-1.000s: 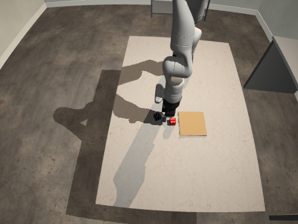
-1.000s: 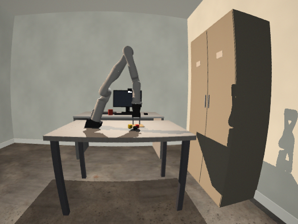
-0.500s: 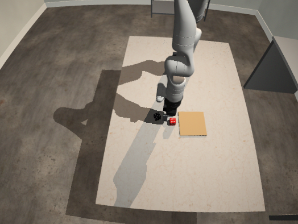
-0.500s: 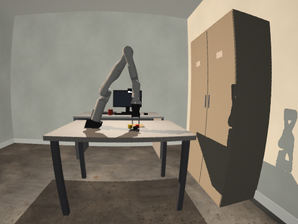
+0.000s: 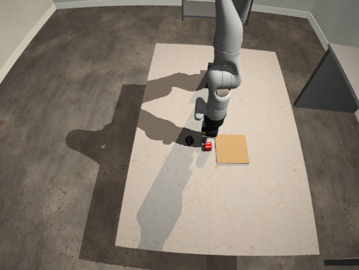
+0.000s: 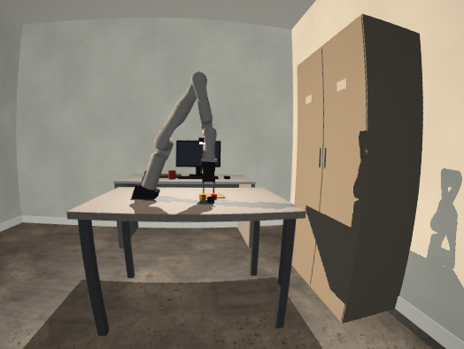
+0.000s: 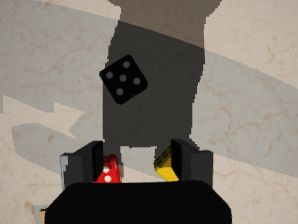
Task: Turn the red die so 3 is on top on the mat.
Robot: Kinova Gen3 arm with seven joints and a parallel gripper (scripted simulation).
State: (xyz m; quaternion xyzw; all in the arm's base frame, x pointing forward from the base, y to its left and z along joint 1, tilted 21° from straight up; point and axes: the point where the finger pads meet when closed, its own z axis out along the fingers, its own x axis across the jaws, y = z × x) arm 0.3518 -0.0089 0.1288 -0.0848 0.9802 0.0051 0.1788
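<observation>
The yellow die lies 40 mm behind my hand, 10 mm to the left of it and 40 mm below it. The rest, counted from my hand: tan mat: 130 mm to the left, 60 mm below; red die: 30 mm ahead, 30 mm to the left, 40 mm below; black die: 20 mm ahead, 60 mm to the right, 40 mm below.
</observation>
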